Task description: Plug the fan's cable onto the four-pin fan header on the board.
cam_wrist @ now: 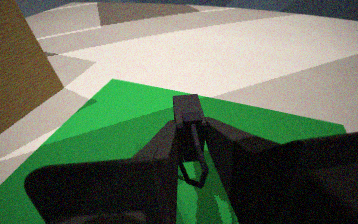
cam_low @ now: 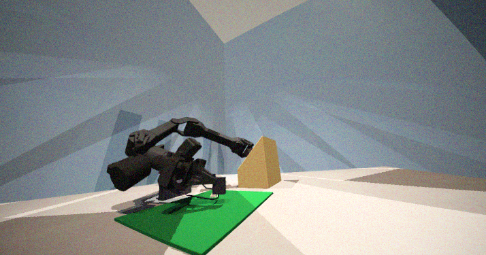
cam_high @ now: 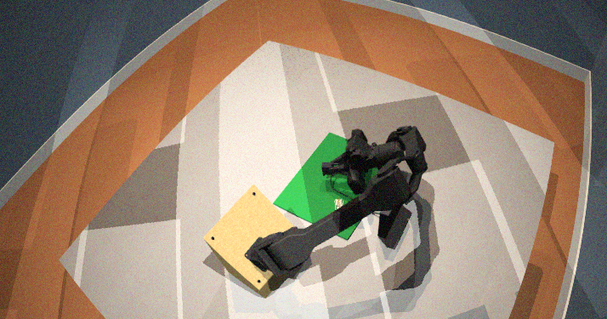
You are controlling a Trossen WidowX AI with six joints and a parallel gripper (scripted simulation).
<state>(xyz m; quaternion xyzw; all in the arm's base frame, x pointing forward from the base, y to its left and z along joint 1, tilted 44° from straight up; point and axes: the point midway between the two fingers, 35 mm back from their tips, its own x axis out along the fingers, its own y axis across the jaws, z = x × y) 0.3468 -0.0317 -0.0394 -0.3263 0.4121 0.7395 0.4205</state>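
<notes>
Now: gripper tip 70 mm above the green board and 20 mm to the left of it. Also, from my gripper tip: black fan (210 mm to the right, 40 mm behind); four-pin header (70 mm to the right, 70 mm behind, 60 mm below); fan plug (10 mm below).
</notes>
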